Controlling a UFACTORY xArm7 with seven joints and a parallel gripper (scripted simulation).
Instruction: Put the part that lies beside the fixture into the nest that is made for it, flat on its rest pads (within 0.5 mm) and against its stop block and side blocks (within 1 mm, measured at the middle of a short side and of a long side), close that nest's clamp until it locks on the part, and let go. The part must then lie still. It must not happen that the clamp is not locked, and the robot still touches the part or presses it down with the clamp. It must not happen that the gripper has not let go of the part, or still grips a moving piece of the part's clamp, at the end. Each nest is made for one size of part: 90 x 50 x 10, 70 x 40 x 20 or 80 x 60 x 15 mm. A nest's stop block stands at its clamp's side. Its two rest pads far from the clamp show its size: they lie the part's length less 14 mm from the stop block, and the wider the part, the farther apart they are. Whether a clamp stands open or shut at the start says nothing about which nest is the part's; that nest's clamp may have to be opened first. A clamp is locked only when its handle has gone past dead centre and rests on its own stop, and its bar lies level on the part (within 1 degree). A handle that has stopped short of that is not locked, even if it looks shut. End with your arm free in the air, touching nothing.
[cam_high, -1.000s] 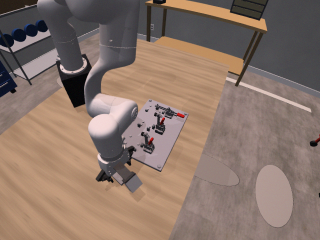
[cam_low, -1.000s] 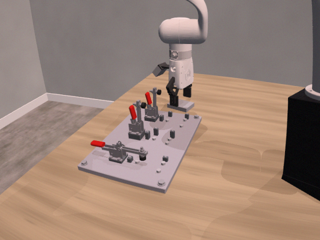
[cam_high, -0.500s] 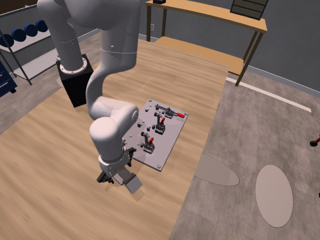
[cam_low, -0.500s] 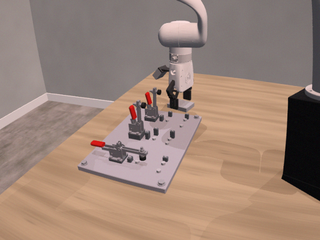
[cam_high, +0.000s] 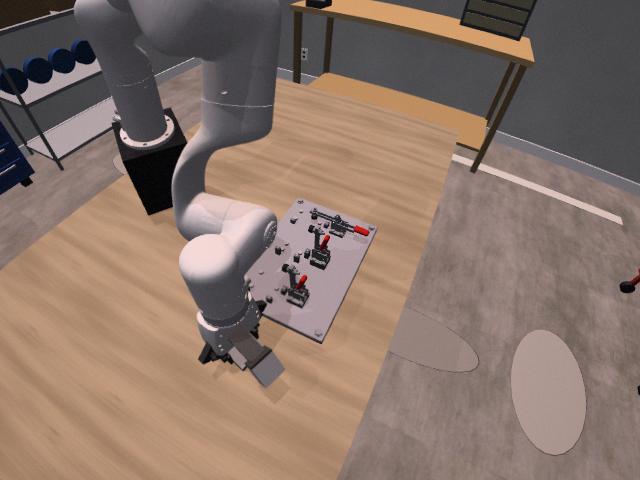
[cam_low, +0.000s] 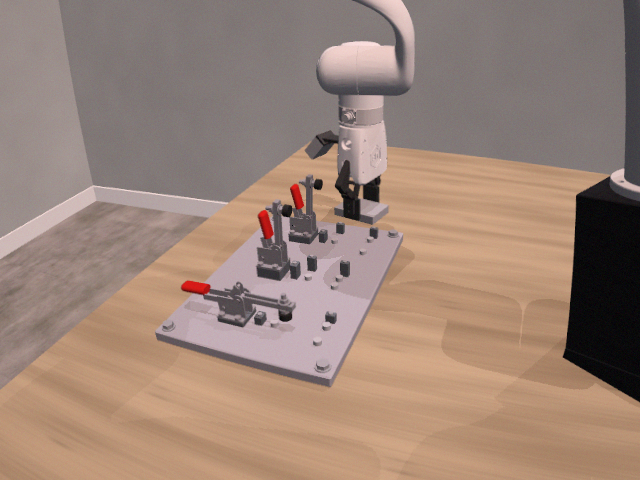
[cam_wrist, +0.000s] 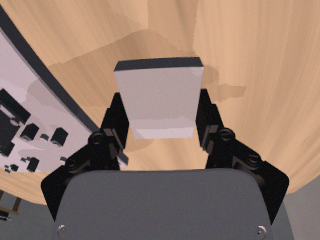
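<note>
The grey part is 1 cm below my hand. From my hand the other things lie so: grey fixture plate: 7 cm ahead, 25 cm to the left, 1 cm below; then clamp: 9 cm ahead, 24 cm to the left, 4 cm above.
</note>
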